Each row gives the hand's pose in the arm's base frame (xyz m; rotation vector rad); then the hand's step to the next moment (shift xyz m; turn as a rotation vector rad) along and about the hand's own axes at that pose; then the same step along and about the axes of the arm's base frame.
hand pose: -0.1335 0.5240 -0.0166 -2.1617 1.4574 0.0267
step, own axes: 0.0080 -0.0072 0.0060 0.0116 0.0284 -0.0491
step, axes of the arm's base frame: 0.0112 -0.0022 -0.0046 -0.0330 -0.0391 0.0271
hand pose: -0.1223 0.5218 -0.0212 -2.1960 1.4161 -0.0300
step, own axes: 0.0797 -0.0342 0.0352 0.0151 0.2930 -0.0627
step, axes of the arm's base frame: 0.0751 -0.0428 -0.0358 -0.2584 -0.1314 -0.0773
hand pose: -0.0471 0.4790 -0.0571 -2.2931 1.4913 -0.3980
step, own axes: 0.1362 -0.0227 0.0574 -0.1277 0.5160 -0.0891
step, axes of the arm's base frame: 0.0973 -0.1076 -0.0364 -0.5074 -0.0867 -0.1599
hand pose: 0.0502 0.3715 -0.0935 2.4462 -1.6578 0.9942
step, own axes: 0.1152 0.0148 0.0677 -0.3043 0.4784 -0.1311
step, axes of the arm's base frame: 0.0472 -0.1259 0.0004 -0.5370 0.0907 -0.2050
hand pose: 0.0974 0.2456 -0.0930 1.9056 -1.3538 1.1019
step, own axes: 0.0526 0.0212 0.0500 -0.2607 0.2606 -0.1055
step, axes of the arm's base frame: 0.0035 -0.0731 0.0190 -0.3178 0.1231 -0.1757
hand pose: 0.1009 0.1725 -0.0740 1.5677 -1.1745 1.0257
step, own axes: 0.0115 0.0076 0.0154 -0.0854 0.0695 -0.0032
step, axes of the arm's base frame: -0.0035 -0.0186 0.0084 -0.0855 0.0125 -0.0683
